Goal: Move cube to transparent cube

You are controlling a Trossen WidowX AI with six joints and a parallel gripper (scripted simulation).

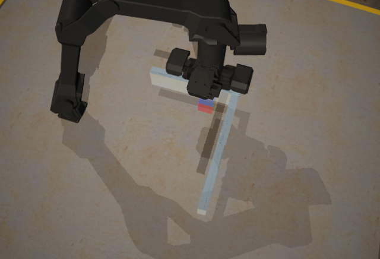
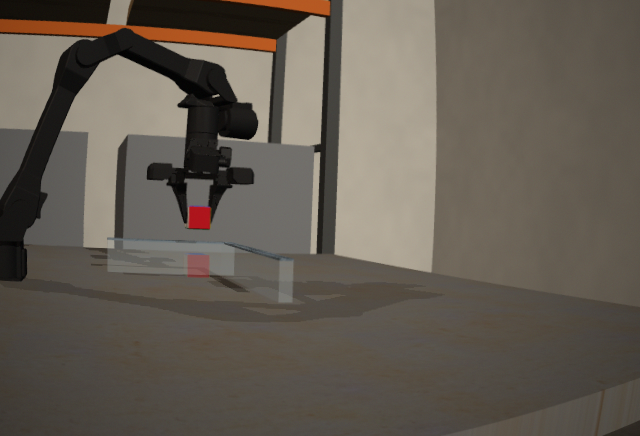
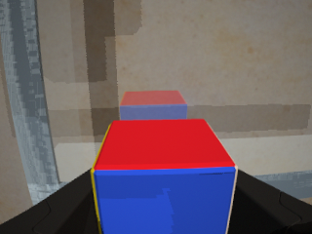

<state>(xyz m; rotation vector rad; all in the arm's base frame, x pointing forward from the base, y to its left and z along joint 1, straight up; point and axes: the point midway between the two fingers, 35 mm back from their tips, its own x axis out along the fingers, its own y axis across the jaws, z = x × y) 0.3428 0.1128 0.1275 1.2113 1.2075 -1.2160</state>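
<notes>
Right now the transparent cube is 110 mm below my hand and 10 mm to the left of it.
</notes>
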